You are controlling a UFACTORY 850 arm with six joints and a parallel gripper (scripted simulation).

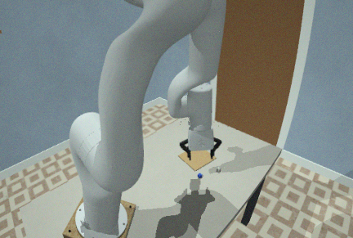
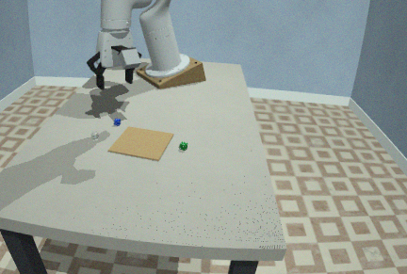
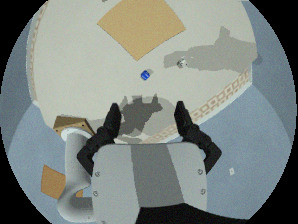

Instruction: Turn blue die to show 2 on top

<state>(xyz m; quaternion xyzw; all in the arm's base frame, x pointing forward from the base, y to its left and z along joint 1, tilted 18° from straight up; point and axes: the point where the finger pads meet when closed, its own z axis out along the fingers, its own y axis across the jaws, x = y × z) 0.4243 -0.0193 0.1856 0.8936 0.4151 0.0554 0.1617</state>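
Right now my hand is 13 cm above the blue die. Round my hand: white die: 13 cm below, 9 cm ahead, 4 cm to the right; then green die: 22 cm to the left, 13 cm below, 9 cm ahead; then tan mat: 13 cm below, 10 cm to the left, 9 cm ahead.
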